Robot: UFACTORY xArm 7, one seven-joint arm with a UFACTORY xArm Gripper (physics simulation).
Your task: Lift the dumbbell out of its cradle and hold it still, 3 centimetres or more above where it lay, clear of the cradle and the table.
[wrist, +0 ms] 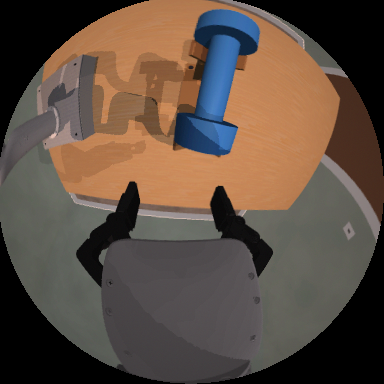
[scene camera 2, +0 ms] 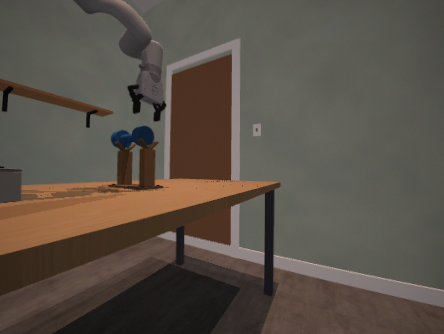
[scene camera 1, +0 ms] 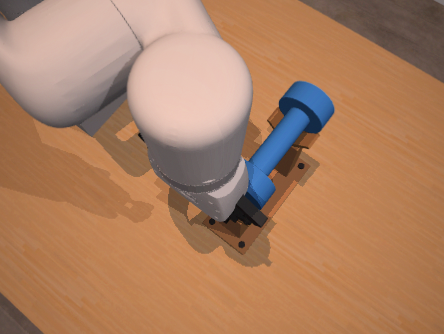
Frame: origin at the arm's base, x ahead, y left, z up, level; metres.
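Seen in the pictures: gripper, fingertip midpoint: (wrist: 175, 192) (scene camera 2: 147, 117); arm's base, link origin: (wrist: 51, 121).
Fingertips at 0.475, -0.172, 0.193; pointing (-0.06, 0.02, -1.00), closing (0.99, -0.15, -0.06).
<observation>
Offsets run from my fingertips to a thing's top centre, as dx, dy, dz. Level surfaces: height alone.
A blue dumbbell {+0.050, +0.128, -0.023} (scene camera 1: 283, 141) (scene camera 2: 132, 138) (wrist: 218, 80) lies level in a brown wooden cradle {+0.045, +0.100, -0.081} (scene camera 1: 289, 192) (scene camera 2: 147, 167) (wrist: 189, 90) with two upright posts on a base plate. My gripper (scene camera 2: 147, 116) (wrist: 175, 192) is open, with nothing between its fingers. In scene camera 2 it hangs above the dumbbell, clearly apart from it. In the wrist view the near weight of the dumbbell lies ahead of the fingertips, toward the right finger. In scene camera 1 my arm hides most of the gripper and part of the dumbbell's near weight.
The cradle stands on the wooden table {dz -0.273} (scene camera 1: 360, 240) (scene camera 2: 210, 195) (wrist: 265, 165). The grey arm base block (scene camera 2: 10, 185) (wrist: 87, 100) stands on the table, off to the left in the wrist view. A wall shelf (scene camera 2: 55, 102) and a brown door (scene camera 2: 202, 125) are in the background.
</observation>
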